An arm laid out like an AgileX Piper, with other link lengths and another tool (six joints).
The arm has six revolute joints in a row. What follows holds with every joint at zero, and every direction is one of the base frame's. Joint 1 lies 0.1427 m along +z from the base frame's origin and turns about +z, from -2.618 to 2.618 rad. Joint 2 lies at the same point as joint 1 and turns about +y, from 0 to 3.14 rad. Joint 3 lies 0.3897 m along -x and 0.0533 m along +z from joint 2 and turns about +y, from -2.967 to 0 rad. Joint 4 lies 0.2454 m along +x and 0.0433 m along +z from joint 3 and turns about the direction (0.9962, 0, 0.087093), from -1.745 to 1.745 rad. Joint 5 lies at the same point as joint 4 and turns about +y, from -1.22 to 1.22 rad. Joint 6 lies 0.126 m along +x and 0.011 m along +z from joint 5 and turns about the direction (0.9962, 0, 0.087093), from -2.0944 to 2.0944 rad. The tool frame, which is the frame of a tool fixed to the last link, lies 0.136 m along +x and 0.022 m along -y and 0.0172 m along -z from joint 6; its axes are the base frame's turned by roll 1.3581, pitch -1.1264 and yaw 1.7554 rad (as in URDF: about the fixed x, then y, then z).
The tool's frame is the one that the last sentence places.
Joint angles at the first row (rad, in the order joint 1, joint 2, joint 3, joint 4, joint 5, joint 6):
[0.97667, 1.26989, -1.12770, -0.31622, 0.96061, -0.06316]
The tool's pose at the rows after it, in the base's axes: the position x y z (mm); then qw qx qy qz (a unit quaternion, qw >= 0):
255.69, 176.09, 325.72, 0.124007, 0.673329, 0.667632, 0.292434
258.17, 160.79, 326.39, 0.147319, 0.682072, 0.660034, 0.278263
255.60, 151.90, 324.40, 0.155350, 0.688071, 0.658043, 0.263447
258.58, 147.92, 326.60, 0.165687, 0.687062, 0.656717, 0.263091
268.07, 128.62, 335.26, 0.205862, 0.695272, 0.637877, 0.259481
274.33, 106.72, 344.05, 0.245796, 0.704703, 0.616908, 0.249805
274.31, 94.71, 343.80, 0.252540, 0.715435, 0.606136, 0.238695
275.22, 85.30, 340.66, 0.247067, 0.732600, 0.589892, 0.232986
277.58, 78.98, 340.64, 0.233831, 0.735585, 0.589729, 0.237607
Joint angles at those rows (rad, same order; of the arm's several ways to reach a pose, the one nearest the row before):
[0.97664, 1.26989, -1.12770, -0.40493, 1.00246, -0.02048]
[0.97668, 1.26989, -1.12769, -0.44919, 1.04781, 0.00780]
[0.97668, 1.26989, -1.12771, -0.45593, 1.08328, 0.01316]
[0.97669, 1.26990, -1.12769, -0.47764, 1.09004, 0.01834]
[0.97667, 1.26990, -1.12770, -0.56615, 1.13113, 0.07261]
[0.97433, 1.26989, -1.12769, -0.64541, 1.18644, 0.11974]
[0.94950, 1.26789, -1.12771, -0.64585, 1.20715, 0.11975]
[0.90378, 1.26634, -1.12769, -0.62371, 1.20286, 0.11974]
[0.84191, 1.24922, -1.12771, -0.57841, 1.16748, 0.05751]

